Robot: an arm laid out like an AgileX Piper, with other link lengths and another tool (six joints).
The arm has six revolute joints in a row. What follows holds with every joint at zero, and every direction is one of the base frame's. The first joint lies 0.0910 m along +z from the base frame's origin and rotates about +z. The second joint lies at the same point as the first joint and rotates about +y. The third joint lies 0.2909 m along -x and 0.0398 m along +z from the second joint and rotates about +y. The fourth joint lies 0.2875 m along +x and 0.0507 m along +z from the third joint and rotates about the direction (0.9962, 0, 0.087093). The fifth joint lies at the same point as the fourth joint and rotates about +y. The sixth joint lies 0.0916 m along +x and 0.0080 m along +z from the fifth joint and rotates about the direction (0.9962, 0, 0.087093). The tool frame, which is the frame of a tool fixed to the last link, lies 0.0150 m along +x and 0.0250 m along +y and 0.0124 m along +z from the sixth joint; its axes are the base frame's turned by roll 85.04, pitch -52.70 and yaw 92.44 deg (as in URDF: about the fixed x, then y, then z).
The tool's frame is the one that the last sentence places.
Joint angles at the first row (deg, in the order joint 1, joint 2, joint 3, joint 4, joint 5, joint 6):
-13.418, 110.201, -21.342, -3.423, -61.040, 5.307
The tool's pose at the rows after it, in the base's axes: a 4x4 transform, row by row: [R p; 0 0 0 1], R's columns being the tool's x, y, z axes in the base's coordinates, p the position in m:
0.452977 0.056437 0.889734 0.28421; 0.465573 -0.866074 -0.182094 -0.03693; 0.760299 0.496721 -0.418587 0.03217; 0 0 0 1
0.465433 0.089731 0.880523 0.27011; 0.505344 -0.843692 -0.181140 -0.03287; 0.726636 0.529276 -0.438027 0.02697; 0 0 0 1
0.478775 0.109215 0.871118 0.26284; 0.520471 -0.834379 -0.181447 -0.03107; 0.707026 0.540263 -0.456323 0.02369; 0 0 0 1
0.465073 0.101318 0.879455 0.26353; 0.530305 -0.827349 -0.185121 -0.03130; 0.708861 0.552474 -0.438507 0.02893; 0 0 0 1
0.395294 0.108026 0.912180 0.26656; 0.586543 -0.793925 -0.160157 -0.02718; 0.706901 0.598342 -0.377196 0.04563; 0 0 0 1
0.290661 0.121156 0.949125 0.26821; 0.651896 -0.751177 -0.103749 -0.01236; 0.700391 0.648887 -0.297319 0.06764; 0 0 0 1
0.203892 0.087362 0.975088 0.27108; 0.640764 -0.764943 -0.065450 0.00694; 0.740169 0.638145 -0.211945 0.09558; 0 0 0 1
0.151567 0.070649 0.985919 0.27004; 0.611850 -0.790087 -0.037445 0.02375; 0.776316 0.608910 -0.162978 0.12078; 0 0 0 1
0.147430 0.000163 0.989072 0.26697; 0.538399 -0.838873 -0.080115 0.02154; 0.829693 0.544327 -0.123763 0.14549; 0 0 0 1
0.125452 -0.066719 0.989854 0.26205; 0.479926 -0.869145 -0.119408 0.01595; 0.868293 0.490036 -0.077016 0.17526; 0 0 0 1
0.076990 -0.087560 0.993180 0.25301; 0.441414 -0.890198 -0.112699 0.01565; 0.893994 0.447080 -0.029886 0.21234; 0 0 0 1
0.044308 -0.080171 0.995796 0.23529; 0.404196 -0.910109 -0.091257 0.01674; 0.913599 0.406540 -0.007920 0.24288; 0 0 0 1
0.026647 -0.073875 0.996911 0.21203; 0.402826 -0.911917 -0.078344 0.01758; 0.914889 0.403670 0.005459 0.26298; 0 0 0 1
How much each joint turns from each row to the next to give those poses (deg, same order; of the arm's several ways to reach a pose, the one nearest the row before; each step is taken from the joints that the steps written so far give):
-0.001, -0.001, 2.453, -0.001, -2.638, -0.332
0.002, 0.000, 2.652, 0.002, -1.344, -2.999
-0.001, 0.000, 1.295, 0.109, -0.088, -1.340
-0.001, -1.237, 0.109, 0.084, -0.001, -0.505
0.228, -3.804, 0.001, -1.887, 0.002, -2.012
2.636, -5.149, 0.323, -1.337, -0.001, -2.034
5.452, -6.094, -0.129, 3.262, 1.141, 1.652
5.042, -6.380, -0.232, 3.837, 3.704, 1.434
1.387, -6.408, -0.121, 4.854, 4.033, 2.346
0.001, -7.610, -0.764, 3.512, 5.371, 0.974
0.000, -9.255, -1.805, 0.887, 8.197, 0.879
-0.003, -9.537, -1.044, 0.224, 9.287, 1.273
0.002, -9.228, 0.001, 1.350, 8.429, -1.821

